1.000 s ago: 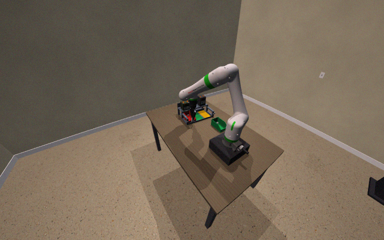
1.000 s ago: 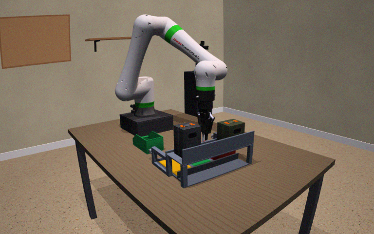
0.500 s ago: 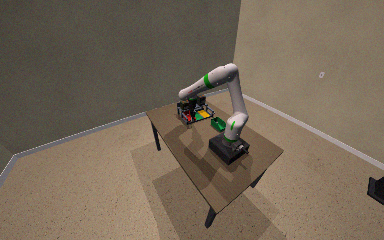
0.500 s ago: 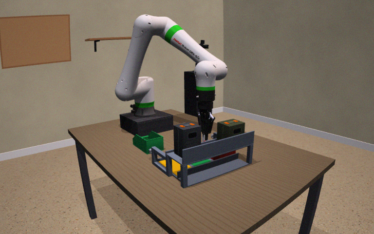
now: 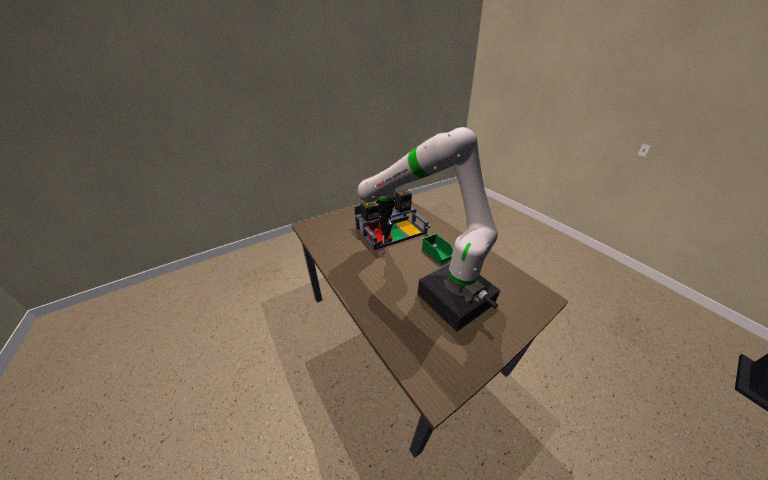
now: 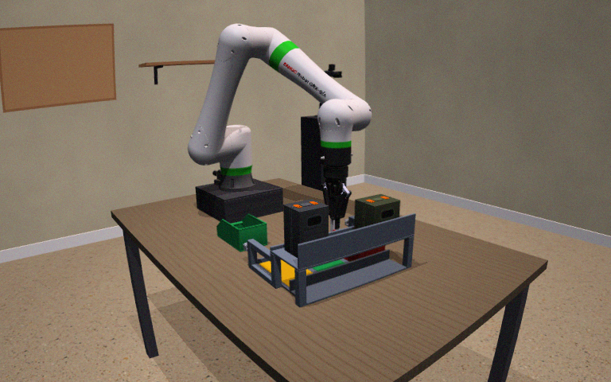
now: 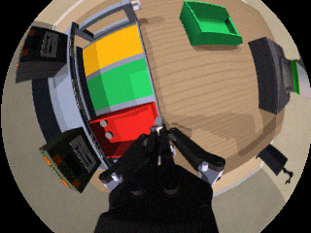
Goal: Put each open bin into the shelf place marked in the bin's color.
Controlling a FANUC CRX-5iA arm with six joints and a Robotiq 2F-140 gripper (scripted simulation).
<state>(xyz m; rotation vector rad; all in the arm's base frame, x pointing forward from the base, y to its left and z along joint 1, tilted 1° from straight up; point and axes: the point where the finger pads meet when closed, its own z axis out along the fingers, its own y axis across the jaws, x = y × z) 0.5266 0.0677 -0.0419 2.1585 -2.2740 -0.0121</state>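
Now: hand 220 mm past the green bin, 220 mm to the left of it and 20 mm above it. The rest, counted from my hand: olive box: 190 mm ahead, 10 mm to the right, 90 mm above; black box: 170 mm ahead, 240 mm to the right, 100 mm above; red bin: 90 mm ahead, 20 mm below.
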